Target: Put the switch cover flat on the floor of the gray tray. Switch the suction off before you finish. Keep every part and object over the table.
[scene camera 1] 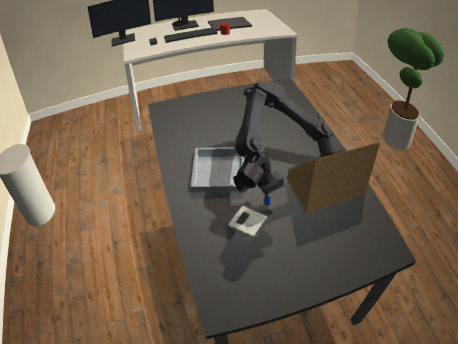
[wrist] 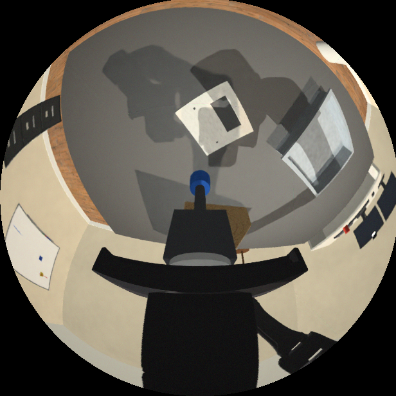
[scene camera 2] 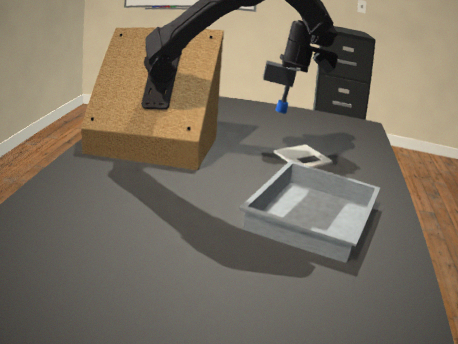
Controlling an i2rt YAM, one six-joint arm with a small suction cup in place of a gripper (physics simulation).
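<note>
The switch cover (scene camera 1: 254,226) (scene camera 2: 294,152) (wrist: 210,137) is a thin off-white square plate with a dark rectangular opening and small holes. It lies flat on the dark table, outside the gray tray, with shadow across part of it. The gray tray (scene camera 1: 202,167) (scene camera 2: 300,242) (wrist: 317,135) is a shallow open box near the cover; the arm hides its right part in scene camera 1. My gripper (scene camera 1: 267,200) (scene camera 2: 281,106) (wrist: 200,183), a small blue suction cup, is open, with nothing on it. It hangs above the table, apart from the cover and to the arm-base side of it.
A tan wedge-shaped block (scene camera 1: 340,180) (scene camera 2: 150,145) (wrist: 239,222) carries the arm's base on the table (scene camera 1: 300,280) (scene camera 2: 125,260). A white desk (scene camera 1: 255,42) with monitors stands beyond the table in scene camera 1. A dark filing cabinet (scene camera 2: 344,75) stands behind the table in scene camera 2.
</note>
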